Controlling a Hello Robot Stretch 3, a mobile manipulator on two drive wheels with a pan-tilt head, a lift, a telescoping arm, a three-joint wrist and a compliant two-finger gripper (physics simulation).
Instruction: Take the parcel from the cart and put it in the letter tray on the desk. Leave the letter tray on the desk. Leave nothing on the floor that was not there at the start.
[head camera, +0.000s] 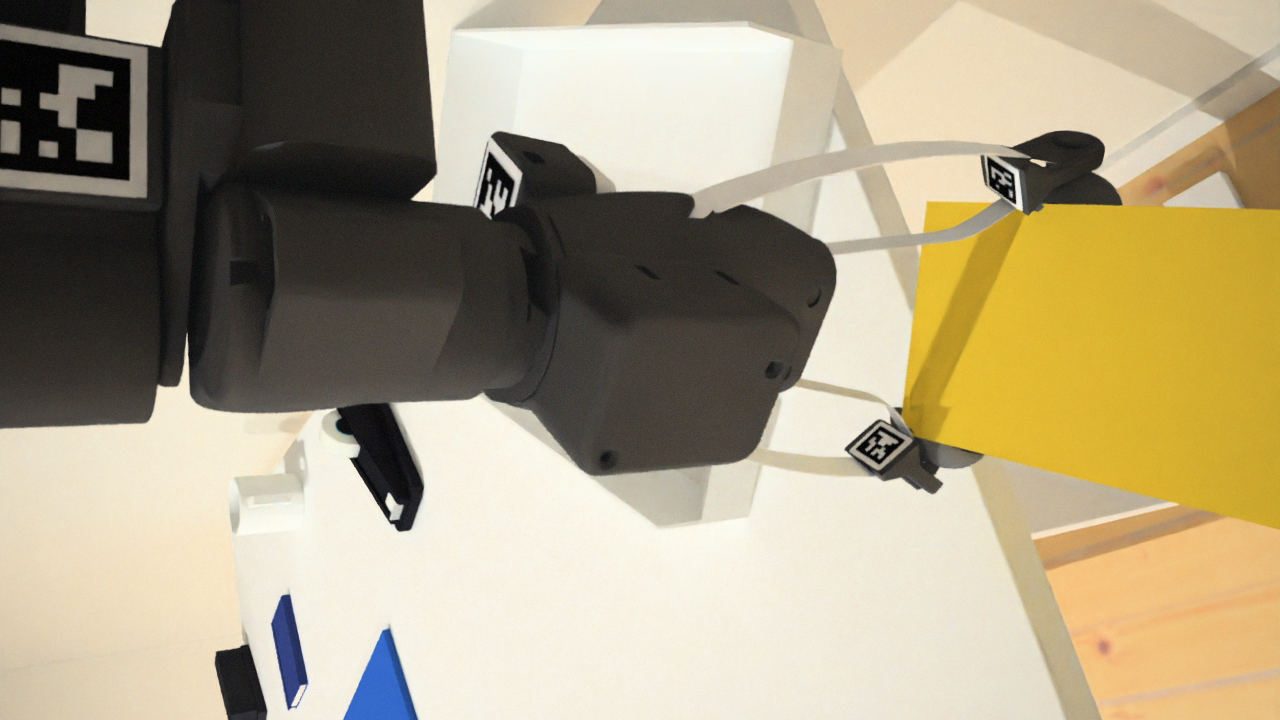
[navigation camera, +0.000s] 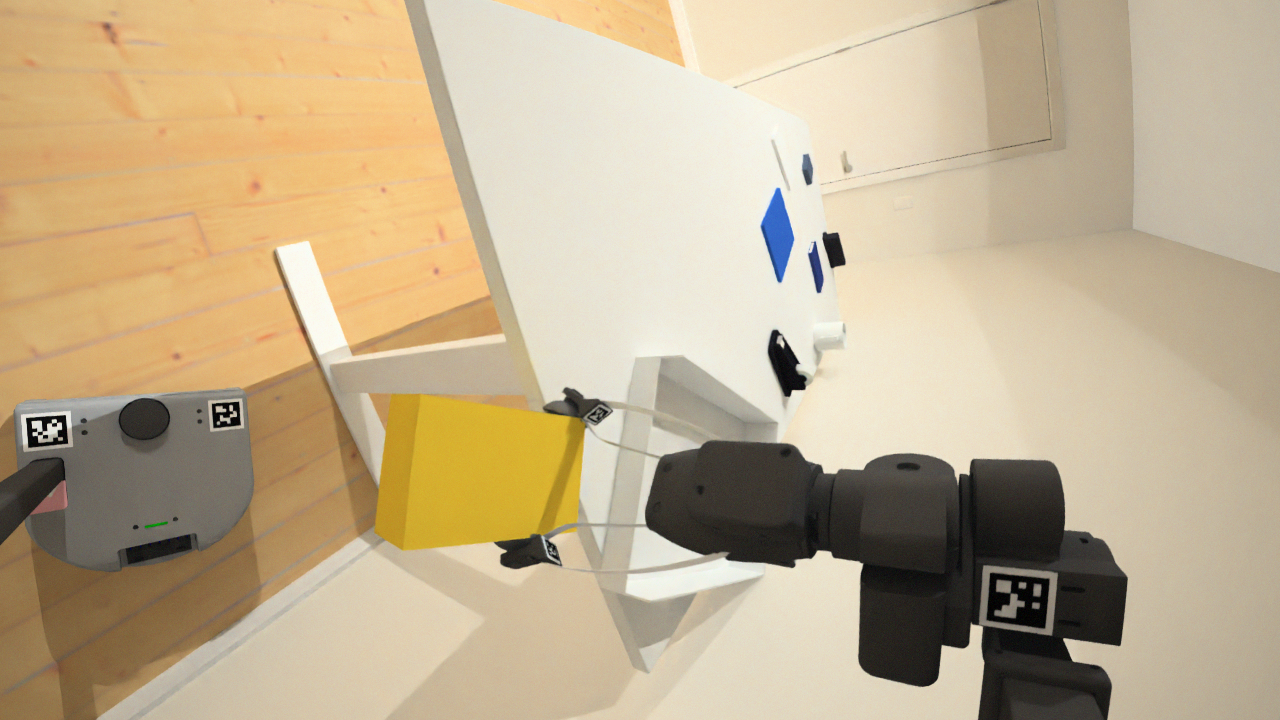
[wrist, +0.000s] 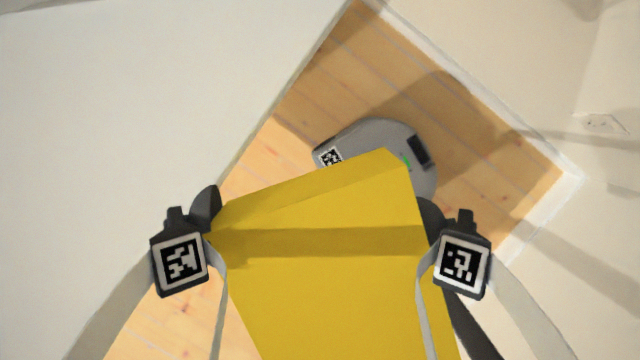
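Labels:
There's a white letter tray (head camera: 678, 107) that's 0.57 m from the lens, and then my gripper (head camera: 1023, 324) is 0.38 m from the lens. The marked spots on the white letter tray and on a yellow box (head camera: 1124, 345) are 0.34 m apart, and the yellow box is 0.32 m from the lens. So the yellow box is nearer to the lens than the white letter tray.

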